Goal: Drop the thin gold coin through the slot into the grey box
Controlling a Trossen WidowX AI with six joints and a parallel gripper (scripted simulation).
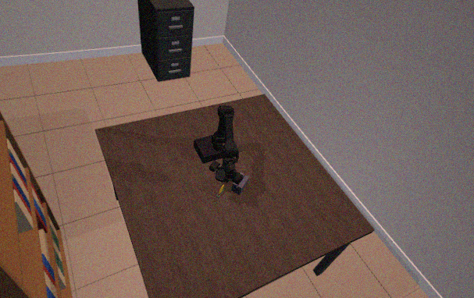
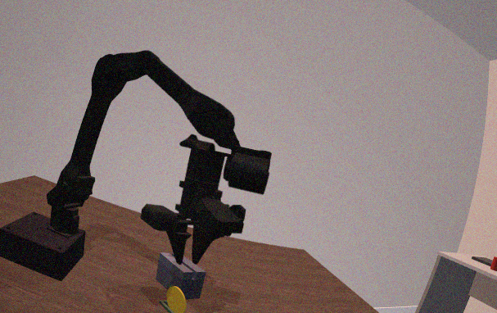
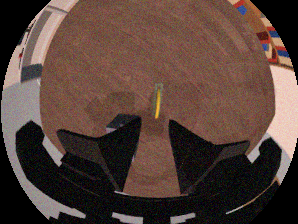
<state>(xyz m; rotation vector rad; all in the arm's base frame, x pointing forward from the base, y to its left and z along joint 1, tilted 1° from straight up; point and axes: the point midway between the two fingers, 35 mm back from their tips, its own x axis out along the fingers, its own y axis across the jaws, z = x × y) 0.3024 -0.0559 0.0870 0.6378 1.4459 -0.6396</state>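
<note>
The gold coin is 1 cm behind my gripper tip and 9 cm below it.
</note>
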